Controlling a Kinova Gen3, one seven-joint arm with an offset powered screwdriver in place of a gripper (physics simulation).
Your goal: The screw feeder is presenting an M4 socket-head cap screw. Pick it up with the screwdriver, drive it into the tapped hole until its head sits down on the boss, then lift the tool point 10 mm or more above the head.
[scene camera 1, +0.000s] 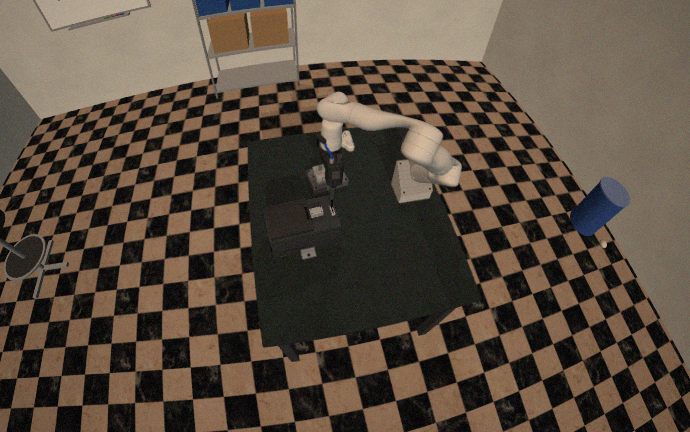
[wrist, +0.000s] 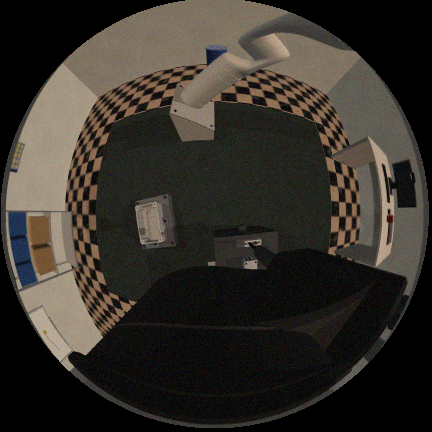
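The screwdriver (scene camera 1: pixel 332 205) (wrist: pixel 250 244) points down, with its tip at the small bright pick-up plate (scene camera 1: pixel 333 211) (wrist: pixel 258 242) on the dark screw feeder (scene camera 1: pixel 287 221) (wrist: pixel 226 245). Whether the tip touches a screw cannot be told; the screw is too small to make out. The light housing (scene camera 1: pixel 319 174) (wrist: pixel 151 223) sits on a grey base plate (scene camera 1: pixel 316 187) (wrist: pixel 170 232), away from the tip. Its bosses show as small spots at the corners in the wrist view. The tapped hole cannot be made out.
A white block (scene camera 1: pixel 316 211) (wrist: pixel 250 263) sits on the feeder near the tip. A small light plate (scene camera 1: pixel 308 252) (wrist: pixel 211 263) is beside the feeder. The arm's base (scene camera 1: pixel 407 188) (wrist: pixel 192 131) stands on the dark table (scene camera 1: pixel 366 274) (wrist: pixel 250 165).
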